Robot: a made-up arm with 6 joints. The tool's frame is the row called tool. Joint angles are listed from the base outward. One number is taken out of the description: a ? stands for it. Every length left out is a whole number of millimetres.
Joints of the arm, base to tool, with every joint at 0 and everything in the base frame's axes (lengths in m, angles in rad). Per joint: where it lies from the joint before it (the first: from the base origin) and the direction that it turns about. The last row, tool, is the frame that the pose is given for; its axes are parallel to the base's.
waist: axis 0 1 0 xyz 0.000 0.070 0.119
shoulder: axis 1 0 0 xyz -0.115 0.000 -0.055
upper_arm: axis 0 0 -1 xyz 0.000 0.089 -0.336
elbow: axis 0 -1 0 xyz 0.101 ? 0.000
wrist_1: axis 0 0 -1 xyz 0.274 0.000 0.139
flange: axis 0 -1 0 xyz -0.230 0.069 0.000
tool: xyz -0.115 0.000 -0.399
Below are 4 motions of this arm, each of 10 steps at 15 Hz.
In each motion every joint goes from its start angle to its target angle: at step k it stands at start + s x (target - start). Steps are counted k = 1, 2, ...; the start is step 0. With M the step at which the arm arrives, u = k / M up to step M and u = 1 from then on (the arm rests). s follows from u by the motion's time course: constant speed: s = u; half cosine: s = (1 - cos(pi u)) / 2; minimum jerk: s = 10 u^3 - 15 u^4 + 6 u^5.
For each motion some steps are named. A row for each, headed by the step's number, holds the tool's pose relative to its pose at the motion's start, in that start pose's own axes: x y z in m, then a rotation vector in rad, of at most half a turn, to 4 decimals.
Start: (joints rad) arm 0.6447 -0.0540 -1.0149 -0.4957 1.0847 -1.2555
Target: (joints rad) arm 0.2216 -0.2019 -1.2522 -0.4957 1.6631 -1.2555
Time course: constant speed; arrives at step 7
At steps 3, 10:
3: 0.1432 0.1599 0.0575 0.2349 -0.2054 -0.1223
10: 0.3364 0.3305 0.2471 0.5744 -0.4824 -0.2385

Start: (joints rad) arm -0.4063 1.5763 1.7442 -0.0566 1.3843 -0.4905
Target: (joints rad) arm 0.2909 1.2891 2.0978 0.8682 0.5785 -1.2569
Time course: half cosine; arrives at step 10
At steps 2, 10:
2: -0.0100 0.0123 0.0532 0.1100 0.0531 0.0369
10: 0.1069 -0.1175 0.1488 0.6420 -0.2122 0.3046

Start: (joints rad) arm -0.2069 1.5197 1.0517 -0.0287 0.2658 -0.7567
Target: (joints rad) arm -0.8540 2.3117 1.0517 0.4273 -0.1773 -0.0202
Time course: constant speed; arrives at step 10
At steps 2, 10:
2: 0.0045 -0.0639 -0.0345 -0.0863 -0.0826 0.2092
10: 0.0521 -0.2078 -0.0523 -0.1091 -0.3119 1.0334

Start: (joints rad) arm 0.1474 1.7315 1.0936 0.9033 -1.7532 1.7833
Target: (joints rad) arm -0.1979 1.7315 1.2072 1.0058 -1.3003 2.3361
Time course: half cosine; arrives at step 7
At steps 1, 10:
1: 0.0114 -0.0035 -0.0043 -0.0121 -0.0340 0.0079
10: 0.2405 -0.0406 0.0086 -0.2167 -0.7090 0.1993

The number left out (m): -0.072
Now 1 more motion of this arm.
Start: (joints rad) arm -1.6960 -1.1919 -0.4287 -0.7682 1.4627 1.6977
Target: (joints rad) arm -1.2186 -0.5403 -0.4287 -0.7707 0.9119 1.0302
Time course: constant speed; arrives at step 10
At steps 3, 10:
3: -0.0457 0.0416 0.2078 0.3992 0.2515 -0.0422
10: -0.0972 -0.1985 0.7114 1.3379 0.8220 0.1992

